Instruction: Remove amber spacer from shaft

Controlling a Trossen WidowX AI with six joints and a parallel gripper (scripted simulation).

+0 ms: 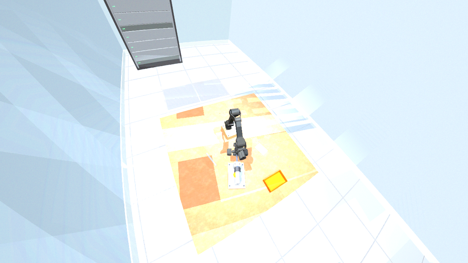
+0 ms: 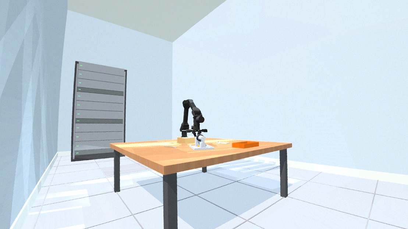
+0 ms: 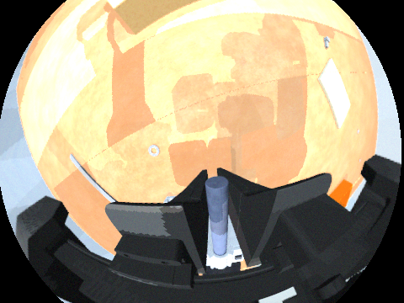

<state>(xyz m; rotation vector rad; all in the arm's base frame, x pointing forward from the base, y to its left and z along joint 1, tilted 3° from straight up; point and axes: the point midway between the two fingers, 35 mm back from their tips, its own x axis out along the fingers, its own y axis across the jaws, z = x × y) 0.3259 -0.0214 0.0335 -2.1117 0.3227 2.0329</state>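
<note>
My gripper tip is now 8 cm short of the grey-blue shaft, 2 cm to the left of it and 3 cm below it. Also, from my gripper tip: amber spacer: 16 cm ahead, 5 cm to the right, 3 cm below; then orange tray: 33 cm ahead, 28 cm to the left, 4 cm below; then white fixture: 17 cm ahead, 5 cm to the right.
</note>
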